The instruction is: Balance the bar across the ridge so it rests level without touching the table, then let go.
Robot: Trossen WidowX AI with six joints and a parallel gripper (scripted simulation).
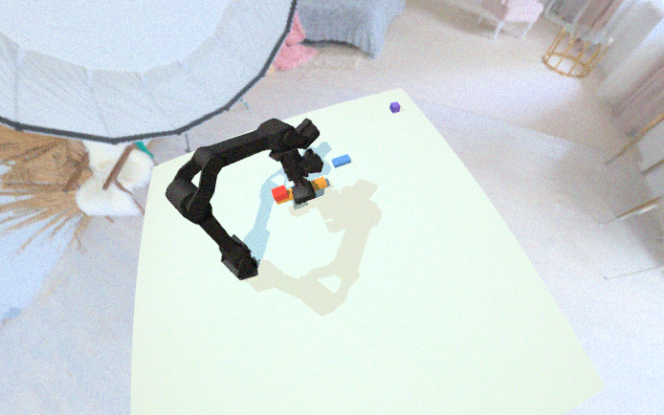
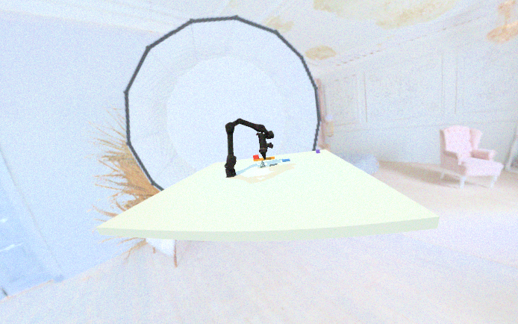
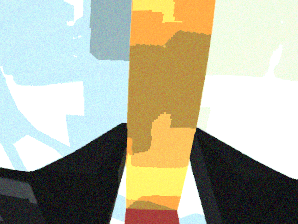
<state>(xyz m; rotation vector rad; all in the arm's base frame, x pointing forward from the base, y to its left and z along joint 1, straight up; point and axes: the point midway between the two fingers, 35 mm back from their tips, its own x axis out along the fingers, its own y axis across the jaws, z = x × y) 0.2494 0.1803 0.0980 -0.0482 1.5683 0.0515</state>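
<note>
Now: the grey-green ridge 3 cm behind my gripper tip and 1 cm below it. The rest, counted from my gripper tip: blue block 17 cm ahead, 12 cm to the left, 6 cm below; then purple cube 49 cm ahead, 32 cm to the left, 5 cm below.
</note>
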